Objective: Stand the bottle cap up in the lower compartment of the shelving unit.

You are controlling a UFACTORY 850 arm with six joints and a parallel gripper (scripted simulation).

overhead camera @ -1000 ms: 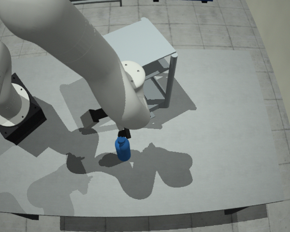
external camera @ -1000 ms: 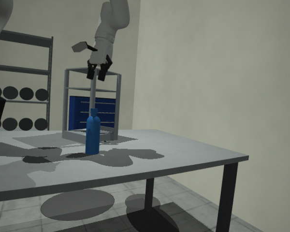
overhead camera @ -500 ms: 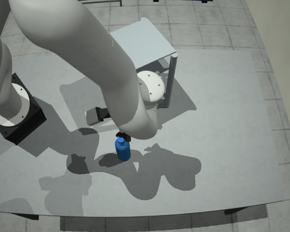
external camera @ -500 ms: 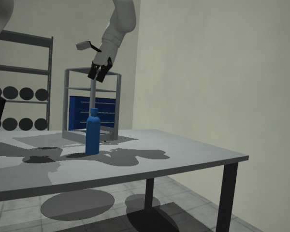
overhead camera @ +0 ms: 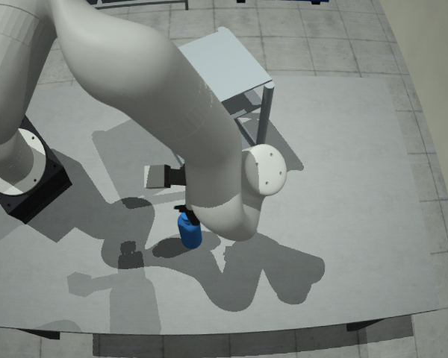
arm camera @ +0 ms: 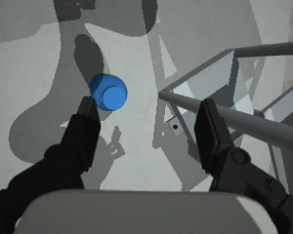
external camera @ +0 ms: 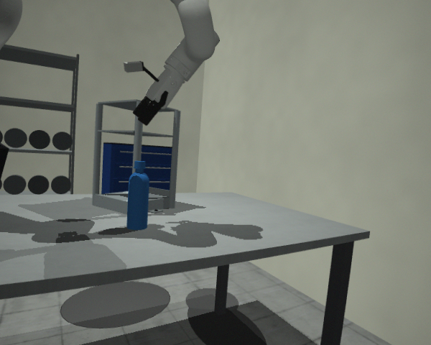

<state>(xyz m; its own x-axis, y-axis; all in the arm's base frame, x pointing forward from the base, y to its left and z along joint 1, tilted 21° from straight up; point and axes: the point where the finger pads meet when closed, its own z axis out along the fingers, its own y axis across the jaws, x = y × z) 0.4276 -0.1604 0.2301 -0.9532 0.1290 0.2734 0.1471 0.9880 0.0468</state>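
My gripper is now 200 mm above the blue bottle. Also, from my hand: grey shelving unit (280 mm to the left, 130 mm below, 120 mm ahead).
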